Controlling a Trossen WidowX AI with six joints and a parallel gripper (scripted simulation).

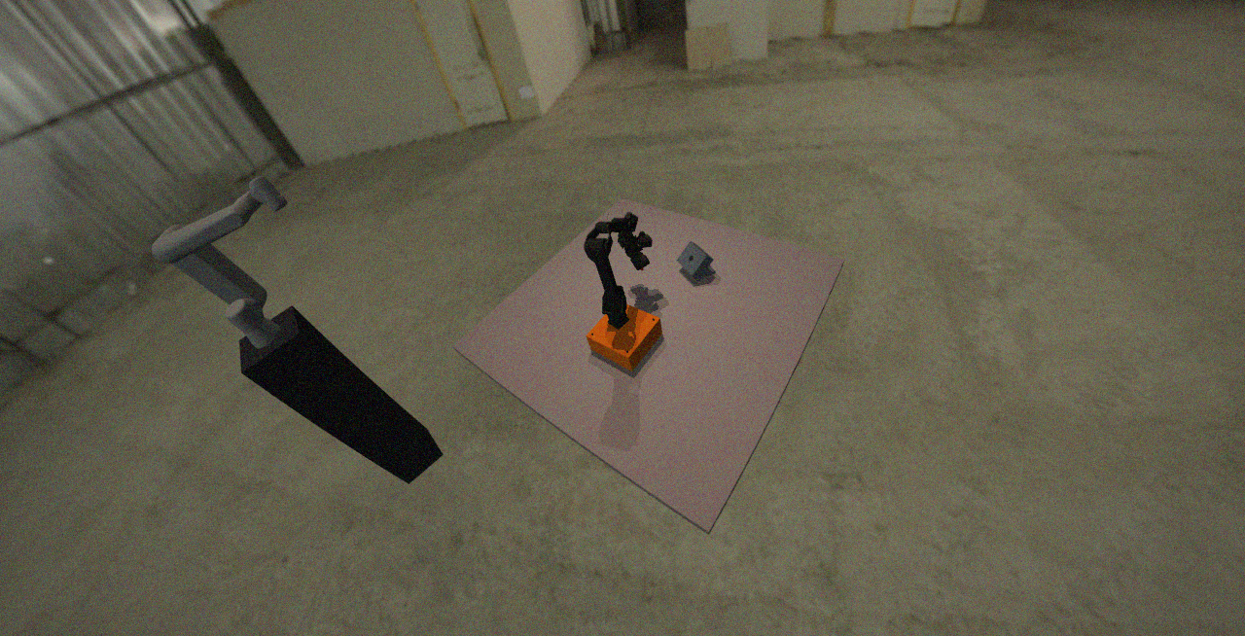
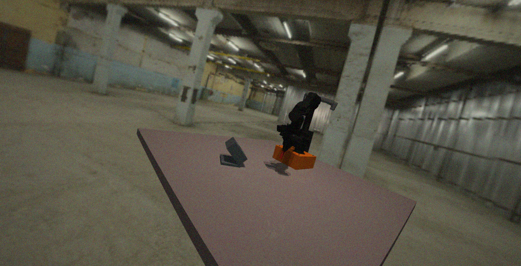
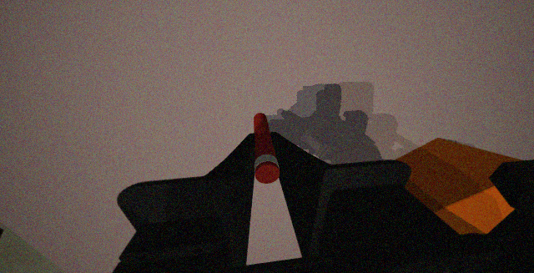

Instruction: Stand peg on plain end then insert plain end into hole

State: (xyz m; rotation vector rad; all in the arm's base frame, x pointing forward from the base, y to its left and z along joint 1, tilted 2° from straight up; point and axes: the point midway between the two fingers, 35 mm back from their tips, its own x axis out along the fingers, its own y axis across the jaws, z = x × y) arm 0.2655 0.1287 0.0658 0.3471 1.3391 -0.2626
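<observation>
My gripper tip is 210 mm short of the grey sloped panel, 140 mm to the left of it and 60 mm above it. Round my gripper tip: flat foot 220 mm ahead, 150 mm to the right, 120 mm below; then red peg 20 mm above.
</observation>
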